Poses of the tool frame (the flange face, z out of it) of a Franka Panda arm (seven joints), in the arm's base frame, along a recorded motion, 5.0 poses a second.
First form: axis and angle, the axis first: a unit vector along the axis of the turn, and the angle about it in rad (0 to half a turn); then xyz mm.
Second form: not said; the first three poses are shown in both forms.
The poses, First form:
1: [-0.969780 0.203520 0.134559 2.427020 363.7 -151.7 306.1]
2: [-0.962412 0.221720 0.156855 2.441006 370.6 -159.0 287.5]
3: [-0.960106 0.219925 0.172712 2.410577 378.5 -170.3 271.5]
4: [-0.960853 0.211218 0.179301 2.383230 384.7 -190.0 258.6]
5: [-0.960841 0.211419 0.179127 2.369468 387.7 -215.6 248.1]
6: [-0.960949 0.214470 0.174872 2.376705 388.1 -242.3 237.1]
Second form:
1:
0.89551 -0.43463 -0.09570 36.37
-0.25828 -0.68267 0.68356 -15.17
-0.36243 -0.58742 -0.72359 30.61
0 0 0 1

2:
0.86985 -0.47763 -0.12343 37.06
-0.27539 -0.67772 0.68180 -15.90
-0.40930 -0.55907 -0.72105 28.75
0 0 0 1

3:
0.86359 -0.48366 -0.14245 37.85
-0.25305 -0.66012 0.70725 -17.03
-0.43610 -0.57473 -0.69246 27.15
0 0 0 1

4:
0.86751 -0.47359 -0.15209 38.47
-0.22697 -0.64896 0.72618 -19.00
-0.44261 -0.59545 -0.67048 25.86
0 0 0 1

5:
0.86820 -0.47365 -0.14792 38.77
-0.22371 -0.63971 0.73534 -21.56
-0.44292 -0.60534 -0.66136 24.81
0 0 0 1

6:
0.86817 -0.47587 -0.14077 38.81
-0.23369 -0.64228 0.72998 -24.23
-0.43779 -0.60085 -0.66882 23.71
0 0 0 1

